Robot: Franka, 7 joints.
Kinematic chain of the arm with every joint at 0, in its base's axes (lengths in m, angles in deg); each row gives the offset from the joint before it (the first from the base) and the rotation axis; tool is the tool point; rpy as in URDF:
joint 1: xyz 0 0 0.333 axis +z
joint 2: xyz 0 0 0 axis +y
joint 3: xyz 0 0 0.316 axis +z
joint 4: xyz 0.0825 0 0 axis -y
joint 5: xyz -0.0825 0 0.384 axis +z
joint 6: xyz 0 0 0 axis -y
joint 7: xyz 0.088 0 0 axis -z
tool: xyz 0 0 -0.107 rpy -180 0 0
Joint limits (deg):
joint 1: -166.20..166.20
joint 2: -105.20..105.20
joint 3: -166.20..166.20
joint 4: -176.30..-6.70
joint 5: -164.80..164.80
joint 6: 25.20..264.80
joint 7: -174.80..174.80
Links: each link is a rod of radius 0.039 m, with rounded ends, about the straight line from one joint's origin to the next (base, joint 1, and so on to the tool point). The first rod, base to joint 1, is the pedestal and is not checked.
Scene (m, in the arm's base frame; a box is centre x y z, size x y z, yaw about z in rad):
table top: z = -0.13
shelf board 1: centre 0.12 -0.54 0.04 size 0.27 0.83 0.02 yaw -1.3
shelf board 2: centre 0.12 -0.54 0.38 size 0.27 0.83 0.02 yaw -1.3
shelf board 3: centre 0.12 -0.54 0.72 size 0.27 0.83 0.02 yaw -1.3
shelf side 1: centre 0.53 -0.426 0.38 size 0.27 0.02 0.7 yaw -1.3
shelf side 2: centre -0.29 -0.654 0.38 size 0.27 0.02 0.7 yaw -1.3
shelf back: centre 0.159 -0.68 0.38 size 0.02 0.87 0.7 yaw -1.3
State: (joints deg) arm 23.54 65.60 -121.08 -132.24 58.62 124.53 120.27
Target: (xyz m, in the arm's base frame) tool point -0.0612 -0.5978 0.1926
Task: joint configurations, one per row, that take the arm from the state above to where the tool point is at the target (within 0.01 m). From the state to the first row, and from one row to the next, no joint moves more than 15 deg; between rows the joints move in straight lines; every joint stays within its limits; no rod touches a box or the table.
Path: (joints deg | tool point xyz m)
1: 8.81 72.20 -118.96 -139.58 62.97 122.86 129.36 | -0.0266 -0.4345 0.5053
2: -5.92 78.80 -116.85 -146.93 67.32 121.20 138.45 | -0.1476 -0.3786 0.4654
3: -20.65 85.40 -114.73 -154.27 71.67 119.53 147.54 | -0.2418 -0.2848 0.4333
4: -35.38 92.00 -112.62 -161.61 76.03 117.86 156.62 | -0.2956 -0.1656 0.4094
5: -50.11 98.60 -110.50 -168.96 80.38 116.20 165.71 | -0.3010 -0.0384 0.3935
6: -64.83 105.20 -108.38 -176.30 84.73 114.53 174.80 | -0.2584 0.0765 0.3849
7: -50.51 99.92 -100.80 -169.93 77.60 113.87 161.17 | -0.2995 -0.0241 0.3480
8: -36.19 94.64 -93.21 -163.57 70.47 113.20 147.54 | -0.2957 -0.1399 0.3015
9: -21.87 89.36 -85.63 -157.20 63.35 112.54 133.90 | -0.2400 -0.2511 0.2486
10: -7.54 84.08 -78.04 -150.83 56.22 111.88 120.27 | -0.1343 -0.3345 0.1926
11: -12.90 86.20 -78.46 -137.85 58.13 116.65 120.27 | -0.1168 -0.4302 0.1919
12: -18.26 88.32 -78.88 -124.86 60.05 121.42 120.27 | -0.0922 -0.5187 0.1925
13: -23.62 90.44 -79.30 -111.88 61.96 126.19 120.27 | -0.0613 -0.5978 0.1926

